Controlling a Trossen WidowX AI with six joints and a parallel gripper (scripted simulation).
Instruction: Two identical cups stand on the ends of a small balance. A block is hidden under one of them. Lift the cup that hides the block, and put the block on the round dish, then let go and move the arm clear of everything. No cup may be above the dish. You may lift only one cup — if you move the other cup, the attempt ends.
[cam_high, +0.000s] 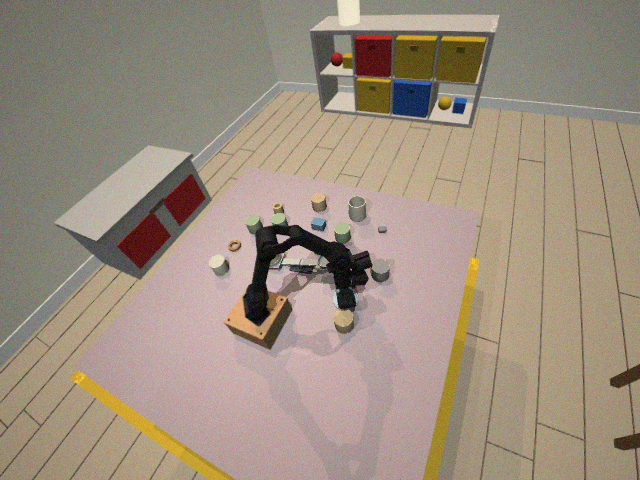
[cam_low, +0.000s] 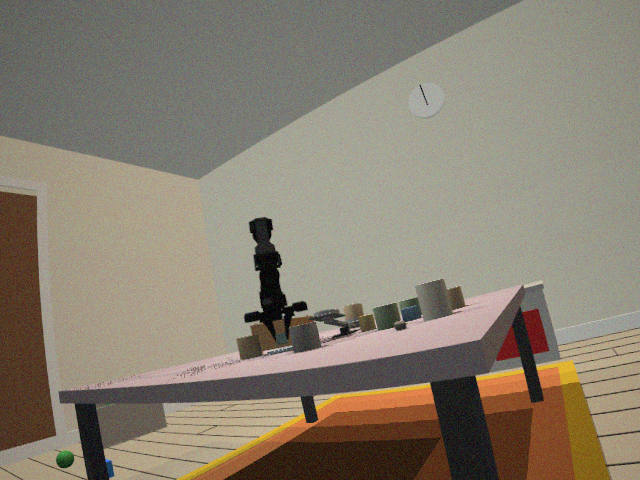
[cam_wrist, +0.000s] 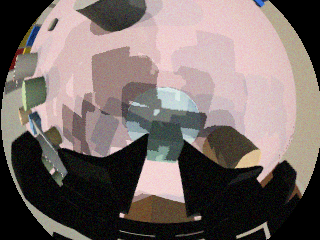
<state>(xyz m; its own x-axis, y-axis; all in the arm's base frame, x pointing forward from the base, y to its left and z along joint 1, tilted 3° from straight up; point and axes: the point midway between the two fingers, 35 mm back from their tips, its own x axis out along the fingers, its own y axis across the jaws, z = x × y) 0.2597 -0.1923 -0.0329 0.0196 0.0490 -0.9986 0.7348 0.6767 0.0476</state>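
The pale blue round dish is 30 mm below my gripper tip. From my gripper tip the other things lie so: dark block 380 mm ahead, 40 mm to the left, 20 mm below; then grey cylinder 180 mm ahead, 50 mm to the right, 10 mm above; then cream cylinder 560 mm to the left, 150 mm behind, 10 mm above.
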